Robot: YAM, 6 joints.
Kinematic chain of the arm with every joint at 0, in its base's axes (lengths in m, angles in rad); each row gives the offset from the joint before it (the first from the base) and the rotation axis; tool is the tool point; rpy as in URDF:
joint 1: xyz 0 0 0.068 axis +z
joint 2: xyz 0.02 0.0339 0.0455 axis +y
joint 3: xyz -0.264 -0.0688 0 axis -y
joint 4: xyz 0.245 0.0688 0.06 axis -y
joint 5: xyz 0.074 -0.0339 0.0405 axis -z
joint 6: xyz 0.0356 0 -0.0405 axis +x
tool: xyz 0 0 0 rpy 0 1.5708 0
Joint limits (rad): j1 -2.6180..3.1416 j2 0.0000..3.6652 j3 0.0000..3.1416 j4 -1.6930..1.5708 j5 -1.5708..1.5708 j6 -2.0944..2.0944
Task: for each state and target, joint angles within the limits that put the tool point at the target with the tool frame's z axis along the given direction. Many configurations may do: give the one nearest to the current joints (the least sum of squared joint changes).
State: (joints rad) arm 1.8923 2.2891 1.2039 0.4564 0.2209 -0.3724
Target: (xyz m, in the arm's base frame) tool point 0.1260 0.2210 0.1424 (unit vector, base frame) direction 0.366 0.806 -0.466
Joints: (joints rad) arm 1.0397 1.4269 0.3854 0.5546 -0.0928 -0.3724
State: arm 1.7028 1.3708 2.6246 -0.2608 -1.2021 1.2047
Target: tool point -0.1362 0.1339 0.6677 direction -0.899 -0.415 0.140
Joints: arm 2.1821 1.6774 2.7039 -0.3548 -1.3439 1.2047
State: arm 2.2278 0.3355 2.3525 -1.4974 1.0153 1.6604
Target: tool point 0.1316 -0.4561 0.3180 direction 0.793 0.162 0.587
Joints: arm 1.7910 0.0017 2.4555 -0.8573 0.9431 1.6604
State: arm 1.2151 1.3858 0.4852 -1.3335 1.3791 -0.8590
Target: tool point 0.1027 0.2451 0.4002 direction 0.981 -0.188 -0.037
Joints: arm 1.3079 1.3077 1.3340 -0.4932 1.4885 -0.8590
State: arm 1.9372 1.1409 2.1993 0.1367 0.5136 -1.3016
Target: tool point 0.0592 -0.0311 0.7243 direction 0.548 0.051 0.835
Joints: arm 2.4493 1.4433 2.8005 0.6498 0.3996 -1.3016
